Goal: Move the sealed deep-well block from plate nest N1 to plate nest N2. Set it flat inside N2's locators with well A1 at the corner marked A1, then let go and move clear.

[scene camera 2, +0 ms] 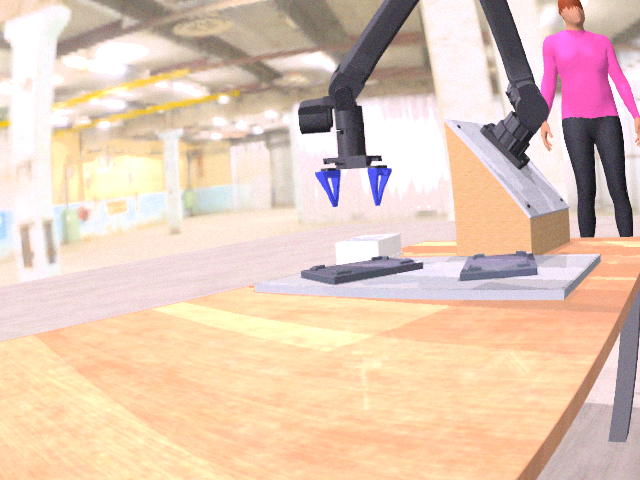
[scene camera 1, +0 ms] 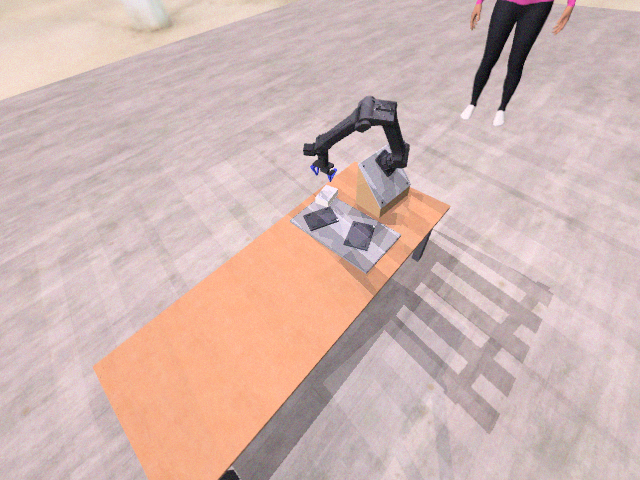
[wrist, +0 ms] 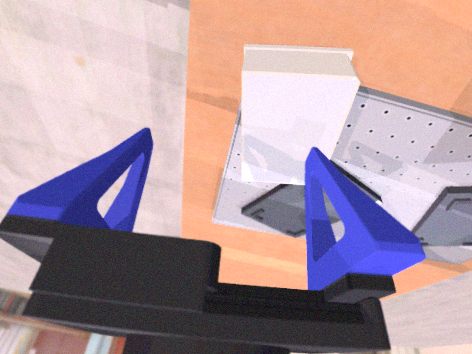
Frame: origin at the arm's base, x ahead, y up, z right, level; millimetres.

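Seen in the pictures: gripper, fingertip midpoint: (scene camera 2: 356,206) (scene camera 1: 323,178) (wrist: 230,144); arm's base, origin of the base link: (scene camera 2: 504,147) (scene camera 1: 385,163).
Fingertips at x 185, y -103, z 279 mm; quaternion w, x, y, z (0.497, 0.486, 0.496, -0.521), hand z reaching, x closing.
Offsets run from my fingertips to a thing's middle. Level surfaces: height alone.
A white sealed block {dx +41, dy -79, dz -49 mm} (scene camera 1: 326,195) (scene camera 2: 367,249) (wrist: 295,120) stands at the far edge of the grey perforated plate {dx +165, dy -106, dz -258 mm} (scene camera 1: 379,246) (scene camera 2: 413,295) (wrist: 395,125). It looks outside both dark nests; what lies under it is hidden. One dark nest {dx +190, dy -91, dz -123 mm} (scene camera 1: 320,218) (scene camera 2: 361,270) (wrist: 275,210) lies right in front of the block. The other dark nest {dx +165, dy -91, dz -362 mm} (scene camera 1: 359,235) (scene camera 2: 498,266) (wrist: 450,220) lies to its right. No N1, N2 or A1 marking is readable. My gripper (scene camera 1: 323,177) (scene camera 2: 356,206) (wrist: 230,144) is open and empty, above the block; in the wrist view the block shows toward the right finger.
The arm stands on a sloped wooden pedestal (scene camera 1: 368,195) (scene camera 2: 491,206) behind the plate. The orange table {dy -113 mm} (scene camera 1: 248,310) (scene camera 2: 310,403) has its edge close beside the block; floor shows past it in the wrist view. A person (scene camera 1: 516,46) (scene camera 2: 584,77) stands beyond the table.
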